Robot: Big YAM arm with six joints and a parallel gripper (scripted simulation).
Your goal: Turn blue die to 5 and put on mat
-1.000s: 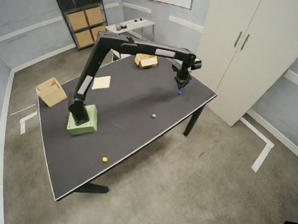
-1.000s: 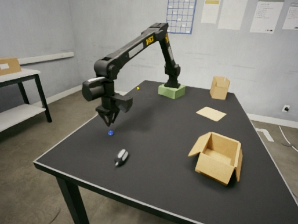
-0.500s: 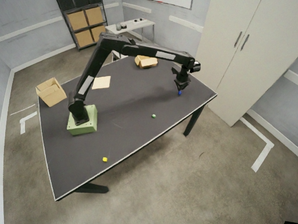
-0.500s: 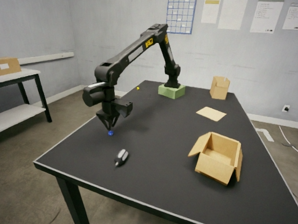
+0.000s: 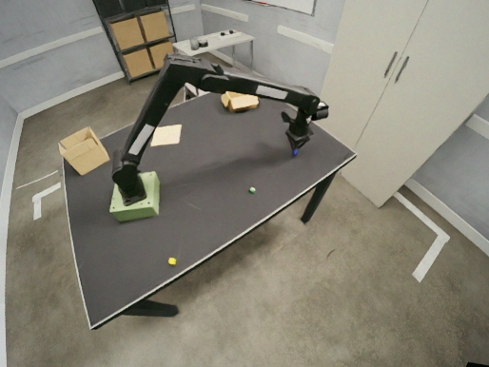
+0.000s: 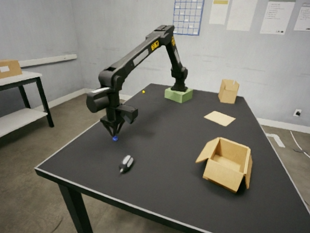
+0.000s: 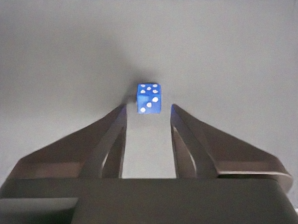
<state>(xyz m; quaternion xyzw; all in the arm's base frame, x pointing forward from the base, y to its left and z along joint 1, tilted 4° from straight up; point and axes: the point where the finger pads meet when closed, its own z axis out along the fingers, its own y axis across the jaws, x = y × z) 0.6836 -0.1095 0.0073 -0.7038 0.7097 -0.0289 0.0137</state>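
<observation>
Now: the blue die 3 cm below my hand. The rest, counted from my hand: grey-white object: 13 cm to the left, 13 cm ahead, 2 cm below; then green die: 28 cm behind, 8 cm to the right, 3 cm below; then tan mat: 47 cm behind, 44 cm to the left, 3 cm below.
</observation>
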